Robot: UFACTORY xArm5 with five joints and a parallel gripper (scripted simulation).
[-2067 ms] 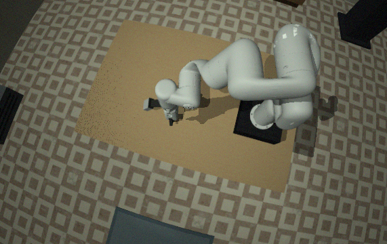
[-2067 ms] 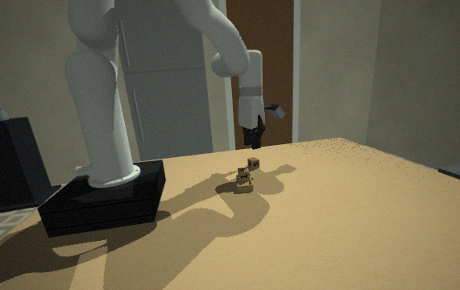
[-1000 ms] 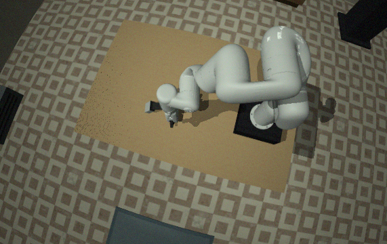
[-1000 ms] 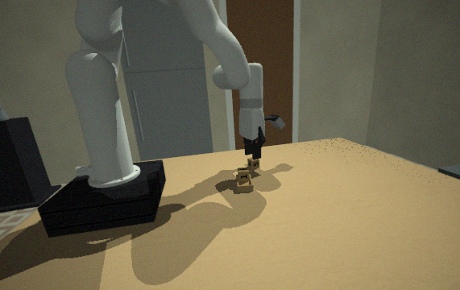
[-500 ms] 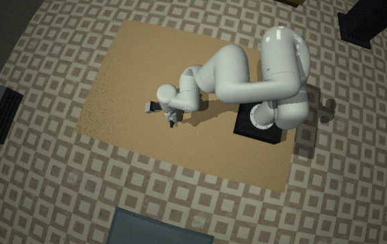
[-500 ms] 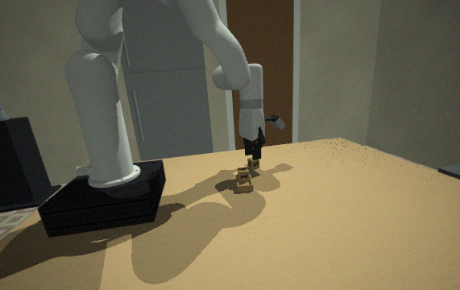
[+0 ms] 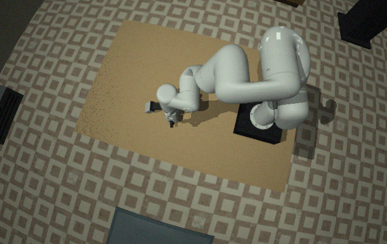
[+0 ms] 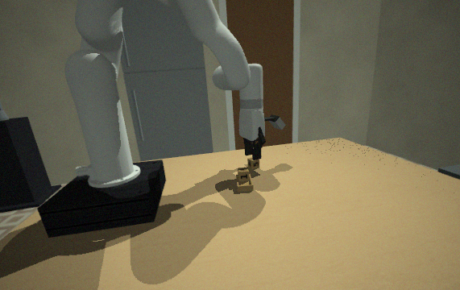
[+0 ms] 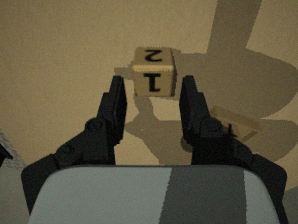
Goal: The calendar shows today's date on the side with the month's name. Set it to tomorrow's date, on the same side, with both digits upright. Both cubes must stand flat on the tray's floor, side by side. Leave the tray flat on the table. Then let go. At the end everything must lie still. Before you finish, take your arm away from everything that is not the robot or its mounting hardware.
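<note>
Right now the wooden date cube is 40 mm below my hand. Round my hand: wooden calendar tray: 70 mm behind, 110 mm to the right, 50 mm below.
</note>
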